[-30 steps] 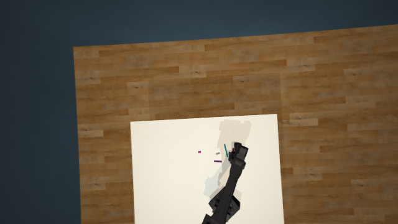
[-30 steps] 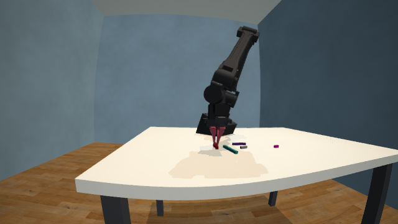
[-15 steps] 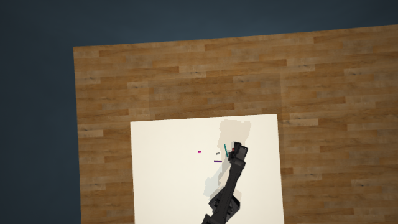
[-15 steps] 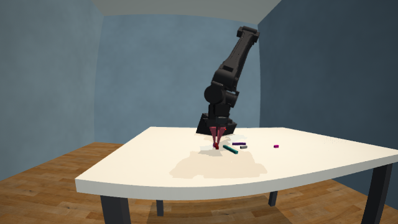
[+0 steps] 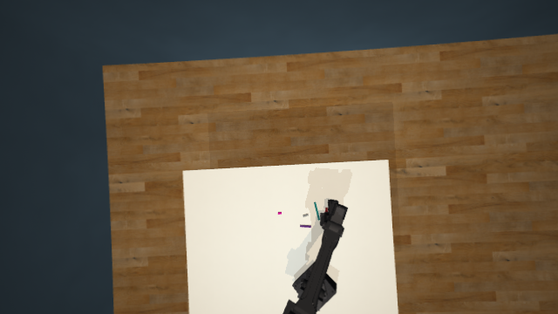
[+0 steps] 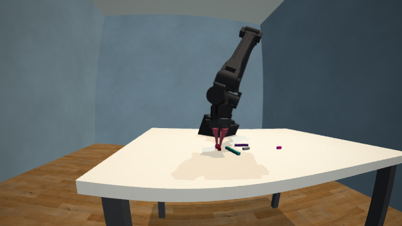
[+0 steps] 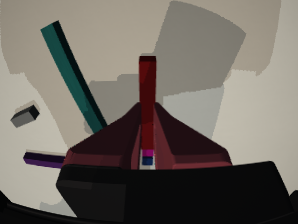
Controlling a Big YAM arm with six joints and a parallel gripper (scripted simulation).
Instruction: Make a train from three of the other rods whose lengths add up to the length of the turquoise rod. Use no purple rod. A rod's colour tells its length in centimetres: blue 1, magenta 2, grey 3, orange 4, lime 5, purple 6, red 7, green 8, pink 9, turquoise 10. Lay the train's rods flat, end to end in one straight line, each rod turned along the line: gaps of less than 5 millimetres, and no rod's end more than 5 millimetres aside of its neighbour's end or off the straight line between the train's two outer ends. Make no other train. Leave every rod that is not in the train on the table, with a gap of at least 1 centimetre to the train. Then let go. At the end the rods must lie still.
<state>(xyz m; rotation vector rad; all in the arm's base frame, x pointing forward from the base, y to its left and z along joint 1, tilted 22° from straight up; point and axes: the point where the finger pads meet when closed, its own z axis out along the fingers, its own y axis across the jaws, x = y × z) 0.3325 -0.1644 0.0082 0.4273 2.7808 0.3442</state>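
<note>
Now: hand 10 mm above the red rod. From my hand the other things lie so: blue rod 60 mm behind, 20 mm to the left, 20 mm below; then turquoise rod 40 mm to the left, 30 mm ahead, 20 mm below; then grey rod 110 mm to the left, 20 mm below, 20 mm ahead.
</note>
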